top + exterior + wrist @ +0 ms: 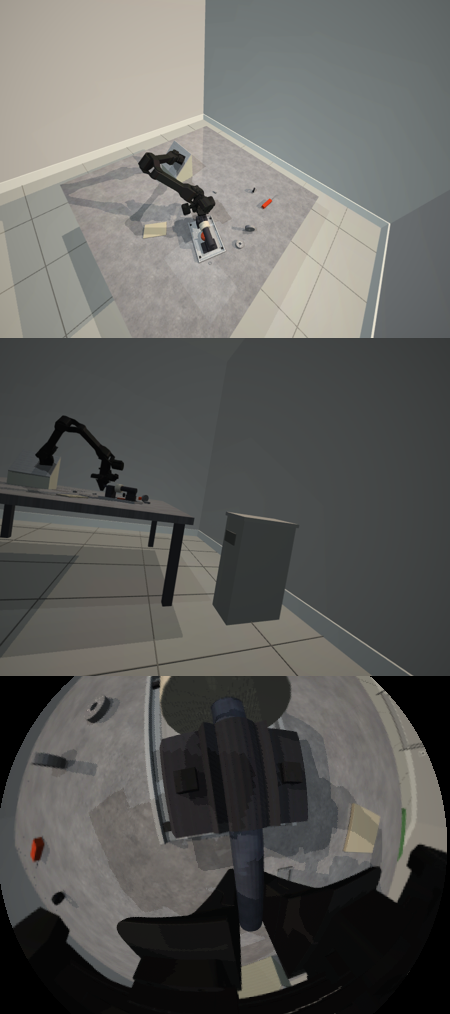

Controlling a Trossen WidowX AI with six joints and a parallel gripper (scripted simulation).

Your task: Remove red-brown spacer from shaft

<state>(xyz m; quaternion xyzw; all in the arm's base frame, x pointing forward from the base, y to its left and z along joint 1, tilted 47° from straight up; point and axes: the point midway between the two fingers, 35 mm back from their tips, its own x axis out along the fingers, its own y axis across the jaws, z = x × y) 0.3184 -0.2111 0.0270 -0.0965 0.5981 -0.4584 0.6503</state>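
My gripper tip is now 6 cm short of the dark shaft, 3 cm to the left of it and 4 cm below it. From my gripper tip the other things lie so: black piece (17 cm ahead, 41 cm to the left, 3 cm below); beige card (13 cm behind, 22 cm to the right, 4 cm below); red-brown spacer (12 cm ahead, 7 cm to the right, 3 cm below).
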